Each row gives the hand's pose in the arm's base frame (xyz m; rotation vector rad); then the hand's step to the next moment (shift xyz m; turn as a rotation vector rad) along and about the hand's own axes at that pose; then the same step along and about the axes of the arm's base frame.
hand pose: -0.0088 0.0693 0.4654 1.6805 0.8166 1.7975
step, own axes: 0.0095 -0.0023 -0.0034 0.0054 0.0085 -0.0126
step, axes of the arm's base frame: -0.0041 0.0083 0.0045 -0.0128 -0.0025 0.0094
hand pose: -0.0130 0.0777 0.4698 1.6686 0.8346 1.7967
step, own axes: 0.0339 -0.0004 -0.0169 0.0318 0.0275 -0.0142
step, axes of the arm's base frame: -0.0197 0.0243 0.0214 -0.0162 0.0046 0.0411
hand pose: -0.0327 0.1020 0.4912 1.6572 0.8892 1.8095
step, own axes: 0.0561 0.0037 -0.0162 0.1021 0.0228 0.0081
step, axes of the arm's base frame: -0.0221 0.0380 0.0386 -0.0021 0.0633 0.0837
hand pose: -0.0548 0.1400 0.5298 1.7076 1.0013 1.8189
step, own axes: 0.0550 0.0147 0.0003 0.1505 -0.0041 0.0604
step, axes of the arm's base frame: -0.0048 0.0317 0.0470 0.0385 0.1269 0.0934
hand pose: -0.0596 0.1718 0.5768 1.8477 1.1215 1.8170
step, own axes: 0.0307 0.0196 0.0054 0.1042 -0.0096 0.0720
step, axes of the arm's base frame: 0.0076 0.0107 0.0344 0.0531 0.1011 0.0556
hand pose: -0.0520 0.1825 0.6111 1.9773 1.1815 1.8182
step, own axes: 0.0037 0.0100 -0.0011 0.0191 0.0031 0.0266
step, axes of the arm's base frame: 0.0028 -0.0045 0.0093 0.0239 0.0201 0.0103
